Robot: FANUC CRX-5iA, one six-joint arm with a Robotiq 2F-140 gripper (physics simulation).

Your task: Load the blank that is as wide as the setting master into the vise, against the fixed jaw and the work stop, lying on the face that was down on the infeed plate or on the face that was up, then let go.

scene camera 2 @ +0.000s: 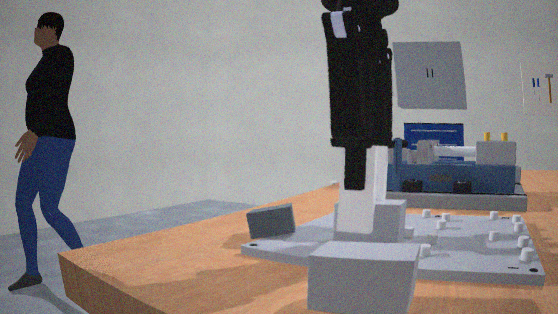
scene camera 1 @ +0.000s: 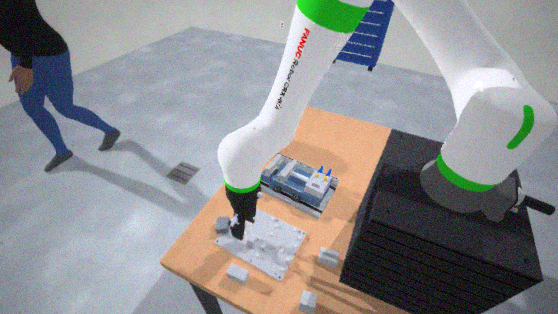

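Pixels of known places: gripper, fingertip midpoint: (scene camera 2: 361, 226) (scene camera 1: 245, 237); arm's base, origin of the base link: (scene camera 1: 452, 185).
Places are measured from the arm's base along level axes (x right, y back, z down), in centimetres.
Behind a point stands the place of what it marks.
Note:
My gripper (scene camera 1: 238, 233) @[y -46.2, x -23.6, z 34.1 cm] (scene camera 2: 362, 193) @[y -46.2, x -23.6, z 34.1 cm] reaches straight down onto the left part of the grey infeed plate (scene camera 1: 286, 253) @[y -31.9, x -20.1, z 35.4 cm] (scene camera 2: 468, 253) @[y -35.3, x -24.9, z 35.4 cm]. It is shut on a light grey blank (scene camera 1: 250, 242) @[y -43.0, x -24.6, z 32.5 cm] (scene camera 2: 390, 219) @[y -43.0, x -24.6, z 33.0 cm] that lies on the plate. In the scene camera 2 view the fingers cover the blank's left part. The blue vise (scene camera 1: 300, 181) @[y -41.5, x 5.9, z 30.2 cm] (scene camera 2: 448, 176) @[y -42.6, x 1.0, z 31.9 cm] stands behind the plate with its jaws apart and nothing between them. A dark grey block (scene camera 1: 222, 224) @[y -55.3, x -24.4, z 33.0 cm] (scene camera 2: 270, 220) @[y -54.2, x -26.1, z 33.8 cm] leans on the plate's left edge.
Three more light grey blocks lie on the wooden table around the plate, at the front left (scene camera 1: 236, 273) @[y -40.5, x -34.9, z 32.6 cm] (scene camera 2: 360, 273) @[y -40.2, x -36.0, z 33.5 cm], the front (scene camera 1: 307, 301) @[y -19.0, x -31.0, z 30.2 cm] and the right (scene camera 1: 327, 256) @[y -19.9, x -15.1, z 32.5 cm]. White pegs stand on the plate. The arm's black pedestal (scene camera 1: 429, 242) @[y -1.7, x -17.1, z 2.3 cm] stands at the right. A person (scene camera 1: 42, 78) (scene camera 2: 46, 117) walks at the left.

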